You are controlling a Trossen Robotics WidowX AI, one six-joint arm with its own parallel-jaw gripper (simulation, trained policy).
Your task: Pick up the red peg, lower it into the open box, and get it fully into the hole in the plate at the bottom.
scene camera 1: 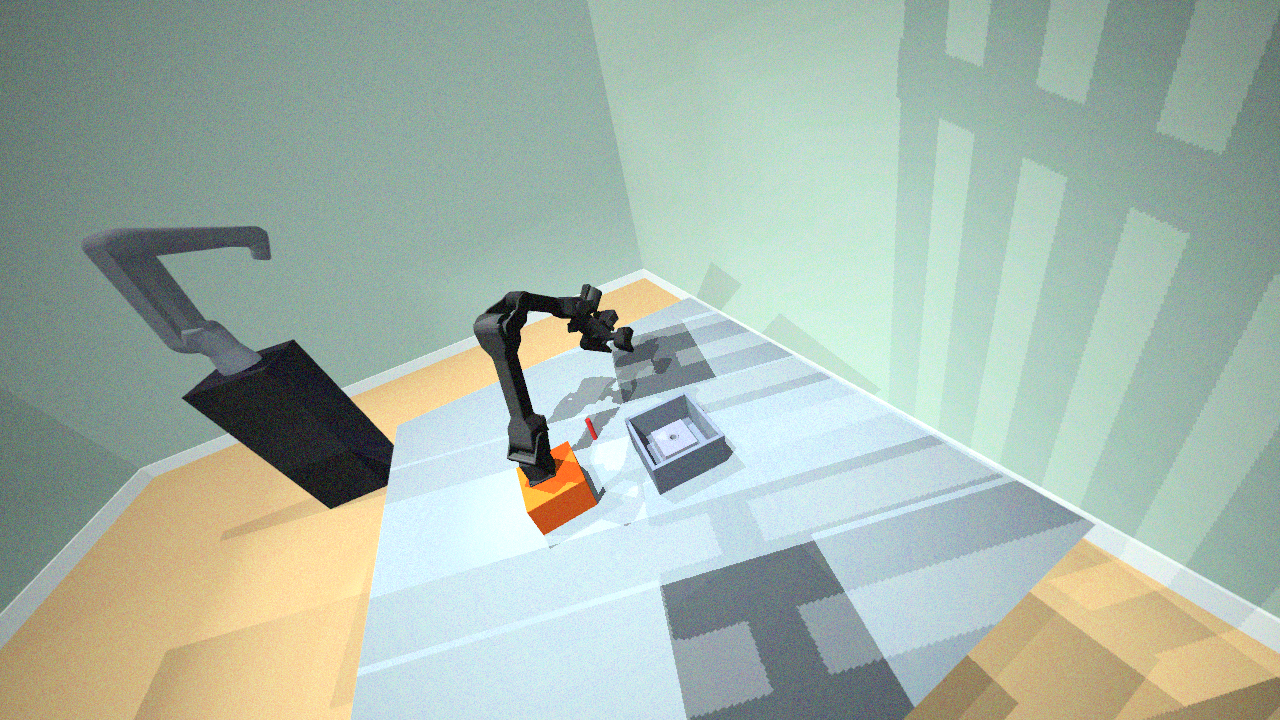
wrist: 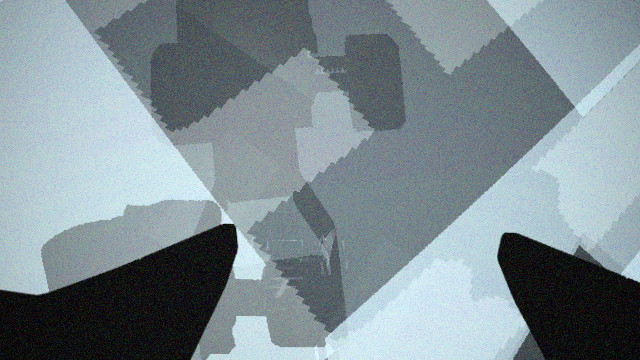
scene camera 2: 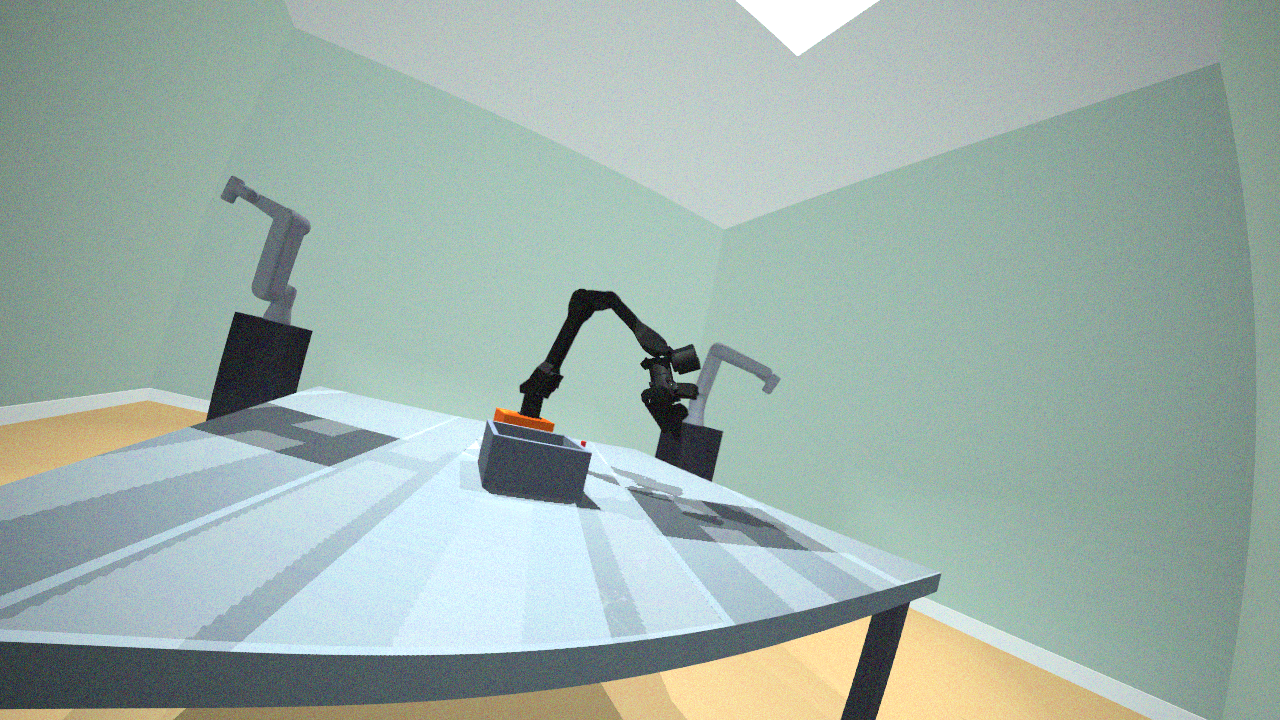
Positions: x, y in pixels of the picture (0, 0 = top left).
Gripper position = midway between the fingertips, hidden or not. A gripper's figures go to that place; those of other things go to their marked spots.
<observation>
The gripper point(scene camera 1: 622, 351) is 1.10 m from the lens. A pale plate point(scene camera 1: 675, 438): 0.94 m from the lens.
</observation>
